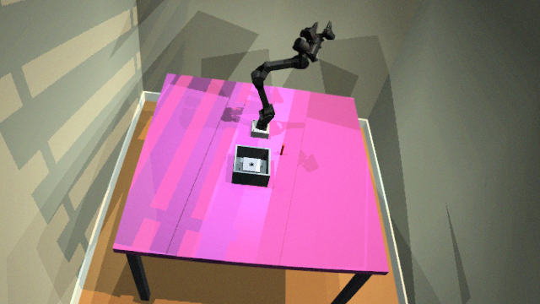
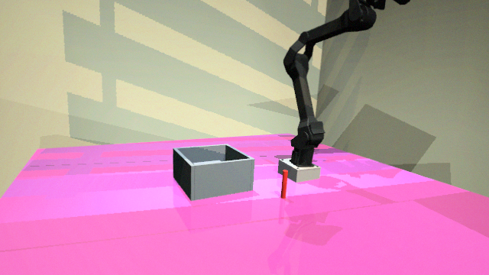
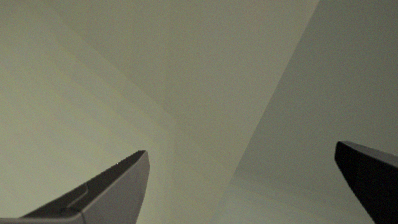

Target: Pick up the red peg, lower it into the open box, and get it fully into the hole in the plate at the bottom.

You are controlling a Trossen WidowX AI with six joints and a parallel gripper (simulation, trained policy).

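Right now the red peg is 360 mm ahead of my gripper tip, 50 mm to the right of it and 640 mm below it. The rest, counted from my gripper tip: grey box: 530 mm ahead, 200 mm to the right, 650 mm below; then plate: 530 mm ahead, 200 mm to the right, 630 mm below.
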